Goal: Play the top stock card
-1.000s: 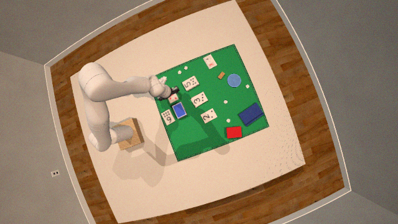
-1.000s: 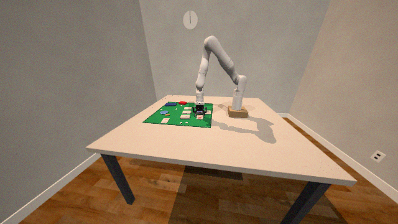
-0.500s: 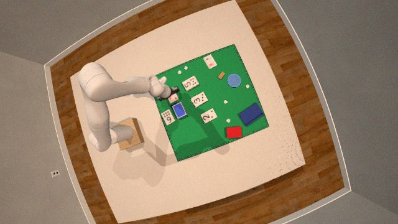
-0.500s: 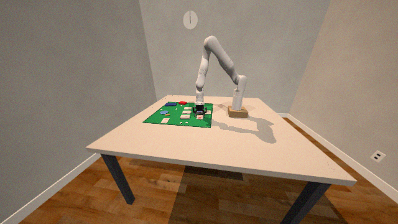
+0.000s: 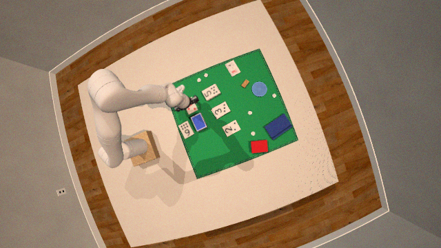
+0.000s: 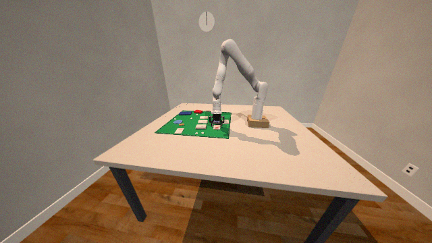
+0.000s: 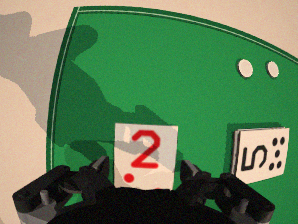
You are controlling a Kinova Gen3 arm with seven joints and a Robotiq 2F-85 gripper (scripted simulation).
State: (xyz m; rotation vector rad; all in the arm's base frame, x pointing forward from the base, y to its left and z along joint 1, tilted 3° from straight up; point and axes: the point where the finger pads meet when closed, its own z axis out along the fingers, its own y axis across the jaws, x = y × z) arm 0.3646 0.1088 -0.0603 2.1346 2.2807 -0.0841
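My gripper is now 200 mm short of the green mat, 130 mm to the left of it and 30 mm above it. Round my hand: red block 370 mm to the right, 280 mm ahead, 10 mm below.
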